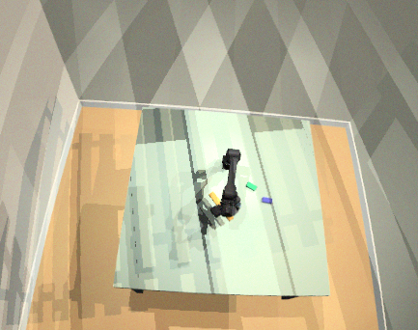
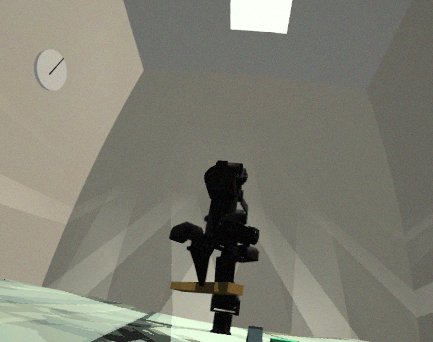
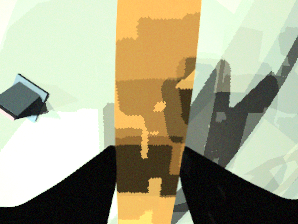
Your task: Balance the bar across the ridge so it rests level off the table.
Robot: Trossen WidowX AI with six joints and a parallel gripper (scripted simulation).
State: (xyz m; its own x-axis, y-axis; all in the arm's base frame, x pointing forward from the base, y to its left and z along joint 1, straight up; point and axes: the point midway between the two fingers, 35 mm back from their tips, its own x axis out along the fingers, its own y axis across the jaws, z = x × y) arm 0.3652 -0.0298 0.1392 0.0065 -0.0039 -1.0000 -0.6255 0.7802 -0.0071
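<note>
My gripper tip is 2 cm to the left of the bar and 2 cm past it. From my gripper tip the other things lie so: blue-purple block 30 cm to the left, 12 cm behind, 10 cm below; green block 21 cm behind, 20 cm to the left, 10 cm below.
</note>
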